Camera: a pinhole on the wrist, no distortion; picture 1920 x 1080 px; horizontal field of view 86.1 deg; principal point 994.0 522.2 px. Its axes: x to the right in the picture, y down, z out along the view. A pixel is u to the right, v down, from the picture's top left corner.
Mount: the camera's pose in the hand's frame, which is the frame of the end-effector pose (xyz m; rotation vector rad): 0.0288 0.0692 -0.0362 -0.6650 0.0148 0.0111
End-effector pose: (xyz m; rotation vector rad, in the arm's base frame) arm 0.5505 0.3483 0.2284 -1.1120 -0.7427 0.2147
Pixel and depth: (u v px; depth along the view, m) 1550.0 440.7 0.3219
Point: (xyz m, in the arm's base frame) 0.6071 0.7341 0.1554
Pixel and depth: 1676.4 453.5 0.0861
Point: 0.6169 0.4708 0.1713
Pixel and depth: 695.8 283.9 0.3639
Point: 0.3482 0.6371 0.0712
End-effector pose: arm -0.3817 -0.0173 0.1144 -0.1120 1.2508 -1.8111
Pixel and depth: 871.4 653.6 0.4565
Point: 0.0265 -0.2350 -0.0485
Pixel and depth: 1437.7 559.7 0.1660
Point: -0.2858 -0.1663 -0.0208
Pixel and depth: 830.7 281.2 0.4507
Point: 0.0041 -0.2821 0.1081
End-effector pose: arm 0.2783 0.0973 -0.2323 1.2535 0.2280 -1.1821
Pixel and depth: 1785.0 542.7 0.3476
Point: 0.5361 -0.2994 -0.1809
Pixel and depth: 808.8 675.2 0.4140
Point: 0.4388 -0.1395 0.1182
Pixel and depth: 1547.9 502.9 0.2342
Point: 0.4466 -0.1429 -0.1592
